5 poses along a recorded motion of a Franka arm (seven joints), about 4.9 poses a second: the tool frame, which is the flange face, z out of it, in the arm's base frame.
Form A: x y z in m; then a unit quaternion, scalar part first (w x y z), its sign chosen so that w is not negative.
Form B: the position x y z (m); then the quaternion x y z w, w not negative. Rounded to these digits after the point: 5 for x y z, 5 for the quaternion.
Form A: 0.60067 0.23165 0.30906 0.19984 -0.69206 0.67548 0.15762
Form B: 0.60067 0.23165 0.30906 -0.69206 0.67548 0.15762 0.19984
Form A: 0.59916 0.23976 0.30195 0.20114 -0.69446 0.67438 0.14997
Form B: 0.59916 0.23976 0.30195 -0.69446 0.67438 0.14997 0.20114
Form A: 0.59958 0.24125 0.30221 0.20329 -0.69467 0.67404 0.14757
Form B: 0.59958 0.24125 0.30221 -0.69467 0.67404 0.14757 0.20329
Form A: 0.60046 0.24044 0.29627 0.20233 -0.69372 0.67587 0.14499
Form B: 0.60046 0.24044 0.29627 -0.69372 0.67587 0.14499 0.20233
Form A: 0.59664 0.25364 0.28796 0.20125 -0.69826 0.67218 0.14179
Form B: 0.59664 0.25364 0.28796 -0.69826 0.67218 0.14179 0.20125
